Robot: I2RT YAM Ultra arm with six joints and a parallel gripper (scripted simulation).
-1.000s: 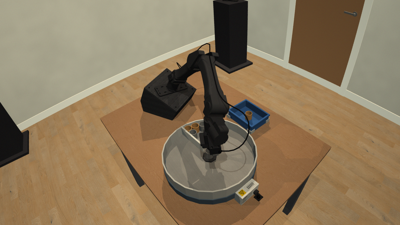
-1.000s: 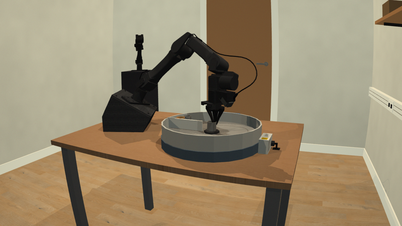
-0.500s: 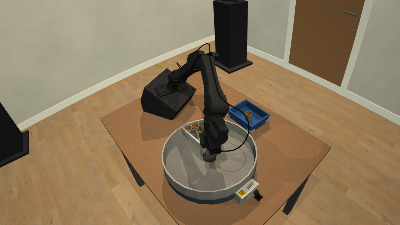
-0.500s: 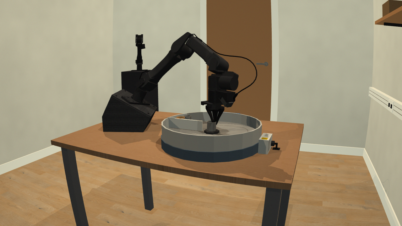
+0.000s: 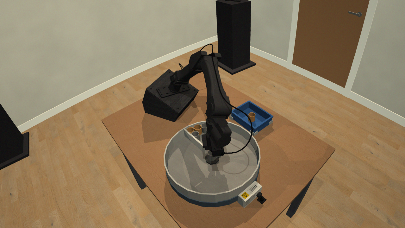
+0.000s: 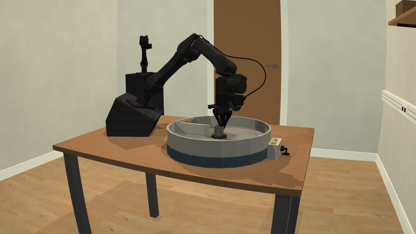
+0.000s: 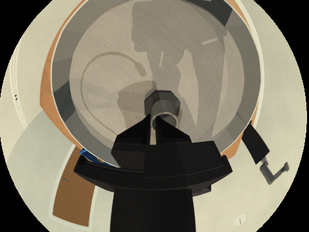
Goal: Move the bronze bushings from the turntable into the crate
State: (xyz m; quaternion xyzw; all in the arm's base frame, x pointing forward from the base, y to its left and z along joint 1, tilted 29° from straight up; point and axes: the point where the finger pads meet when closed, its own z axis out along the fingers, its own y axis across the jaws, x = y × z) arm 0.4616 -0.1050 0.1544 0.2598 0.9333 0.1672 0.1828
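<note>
Right now the grey turntable is 4 cm below my hand, 1 cm to the right of it and 1 cm behind it. From my hand the other things lie so: blue crate (34 cm to the left, 13 cm behind, 7 cm below).
</note>
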